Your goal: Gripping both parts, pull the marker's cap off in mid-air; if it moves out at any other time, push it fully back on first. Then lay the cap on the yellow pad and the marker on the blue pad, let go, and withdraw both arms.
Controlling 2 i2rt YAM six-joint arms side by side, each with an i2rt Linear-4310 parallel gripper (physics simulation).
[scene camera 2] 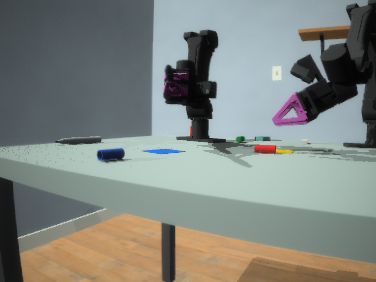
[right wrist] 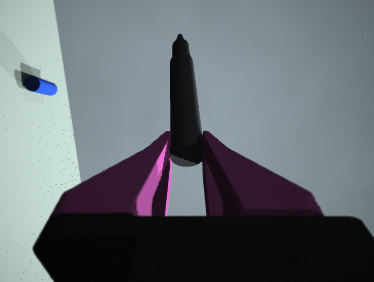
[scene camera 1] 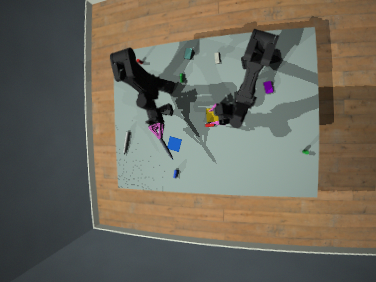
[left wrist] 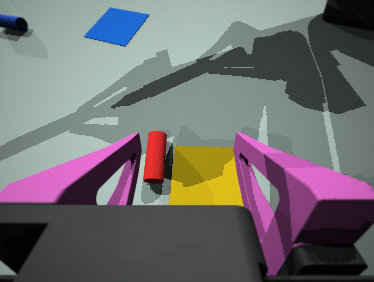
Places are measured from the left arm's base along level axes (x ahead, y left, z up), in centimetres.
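Pixels of known places: left gripper, fingertip midpoint: (scene camera 2: 274,122) (scene camera 1: 209,117) (left wrist: 187,140); right gripper, fingertip midpoint: (scene camera 2: 169,77) (right wrist: 187,140) (scene camera 1: 160,138); right arm's base, link origin: (scene camera 2: 199,140) (scene camera 1: 158,84).
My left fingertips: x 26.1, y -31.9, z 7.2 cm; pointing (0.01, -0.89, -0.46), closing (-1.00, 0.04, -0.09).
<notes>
Behind a point stands the place of what it marks.
My right gripper (scene camera 1: 160,136) @(x 32.7, y -56.9, z 18.0 cm) (scene camera 2: 172,85) @(x 32.7, y -56.9, z 18.0 cm) (right wrist: 187,140) @(x 32.7, y -56.9, z 18.0 cm) is shut on a dark grey marker (scene camera 1: 166,149) @(x 38.5, y -54.3, z 19.1 cm) (right wrist: 184,95) @(x 34.9, y -55.0, z 18.0 cm) and holds it by its rear in mid-air, its uncapped tip pointing away from the fingers. My left gripper (scene camera 1: 215,115) @(x 26.1, y -31.9, z 7.2 cm) (scene camera 2: 275,120) @(x 26.1, y -31.9, z 7.2 cm) (left wrist: 187,140) @(x 26.1, y -31.9, z 7.2 cm) is open and empty above the yellow pad (scene camera 1: 209,115) @(x 24.4, y -32.9, z 0.1 cm) (scene camera 2: 285,151) @(x 24.6, y -28.9, z 0.1 cm) (left wrist: 210,165) @(x 24.5, y -32.6, z 0.1 cm). A red cap (scene camera 1: 209,125) @(x 30.0, y -33.6, z 1.8 cm) (scene camera 2: 265,149) @(x 30.7, y -33.4, z 0.9 cm) (left wrist: 155,157) @(x 29.5, y -33.1, z 1.8 cm) lies beside that pad. A blue cap (scene camera 1: 176,173) @(x 54.1, y -57.8, z 1.7 cm) (scene camera 2: 110,154) @(x 55.4, y -58.0, z 1.2 cm) (left wrist: 12,22) @(x 53.0, y -57.4, z 1.8 cm) (right wrist: 45,87) @(x 53.3, y -58.6, z 2.0 cm) lies on its side on the table. The blue pad (scene camera 1: 174,144) @(x 37.1, y -56.4, z 0.1 cm) (scene camera 2: 164,151) @(x 37.4, y -55.9, z 0.1 cm) (left wrist: 117,26) @(x 36.7, y -56.2, z 0.1 cm) lies between the two caps.
Another dark marker (scene camera 1: 127,142) @(x 30.7, y -87.0, z 1.2 cm) (scene camera 2: 79,140) @(x 31.5, y -87.5, z 1.1 cm) lies near the table's left edge. A teal block (scene camera 1: 189,53) @(x -12.8, y -37.4, z 1.5 cm), a white block (scene camera 1: 217,57) @(x -6.4, y -22.4, z 1.2 cm) and a green piece (scene camera 1: 182,77) @(x 0.0, y -43.9, z 1.9 cm) lie toward the back. A purple block (scene camera 1: 269,87) @(x 16.2, y 1.3, z 1.5 cm) and another green piece (scene camera 1: 305,151) @(x 51.9, y 12.8, z 4.5 cm) lie at the right.
</notes>
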